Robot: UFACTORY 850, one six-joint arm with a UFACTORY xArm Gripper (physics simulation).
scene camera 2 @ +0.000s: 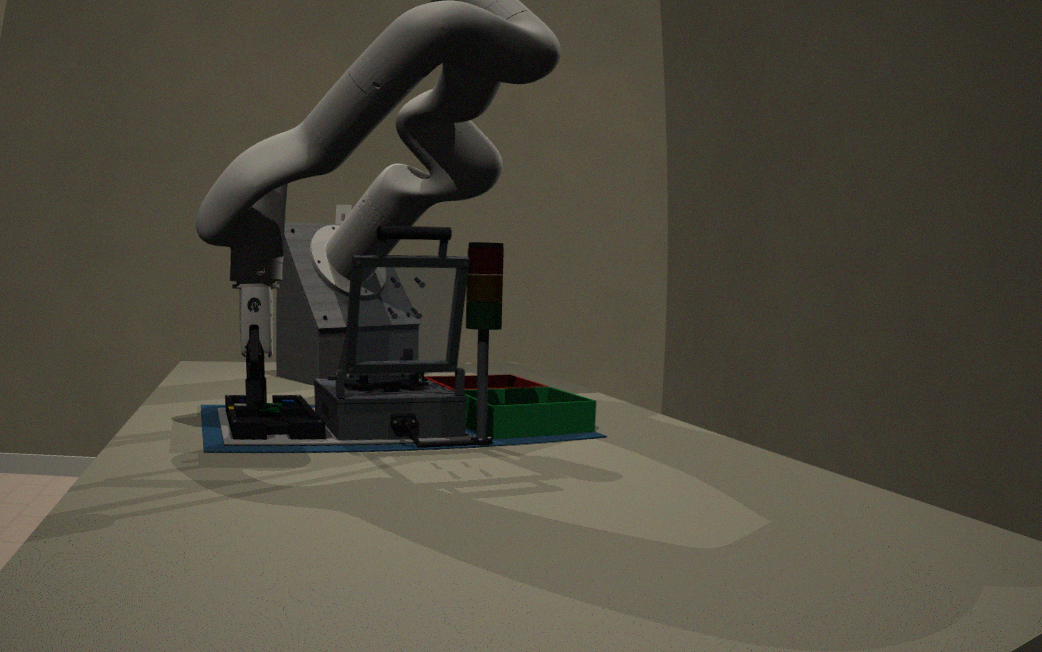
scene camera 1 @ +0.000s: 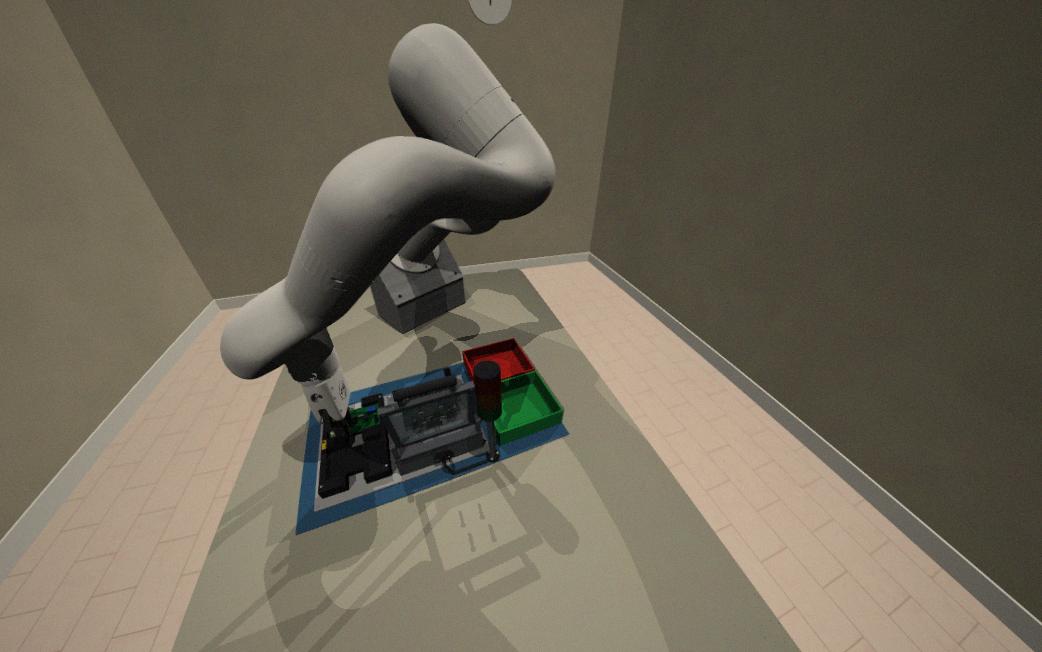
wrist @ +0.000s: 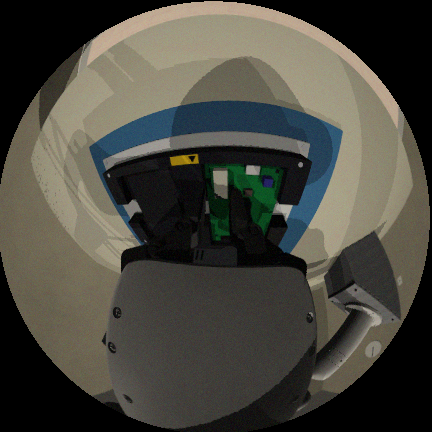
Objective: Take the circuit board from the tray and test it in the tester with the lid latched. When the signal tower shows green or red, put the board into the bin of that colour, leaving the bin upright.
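The circuit board (scene camera 1: 363,420) (wrist: 260,200) is green with a pale block and a small blue part, and lies flat in the black tray (scene camera 1: 331,482) (scene camera 2: 303,427) (wrist: 300,181). My gripper (scene camera 1: 338,436) (scene camera 2: 255,404) (wrist: 217,200) points down into the tray. Its fingers stand partly open, one over the board and the other near its left edge in the wrist view; their lower ends are dark. The tester (scene camera 1: 438,453) (scene camera 2: 388,415) stands beside the tray with its framed lid (scene camera 2: 408,367) raised. The signal tower (scene camera 1: 487,392) (scene camera 2: 484,286) shows no bright lamp.
The green bin (scene camera 1: 530,430) (scene camera 2: 541,419) stands upright beyond the tower. The red bin (scene camera 1: 499,361) (scene camera 2: 491,380) stands upright behind it. A blue mat (scene camera 1: 307,515) (scene camera 2: 212,439) (wrist: 225,116) lies under the setup. The arm's grey base (scene camera 1: 421,303) (scene camera 2: 349,345) (wrist: 367,275) stands behind.
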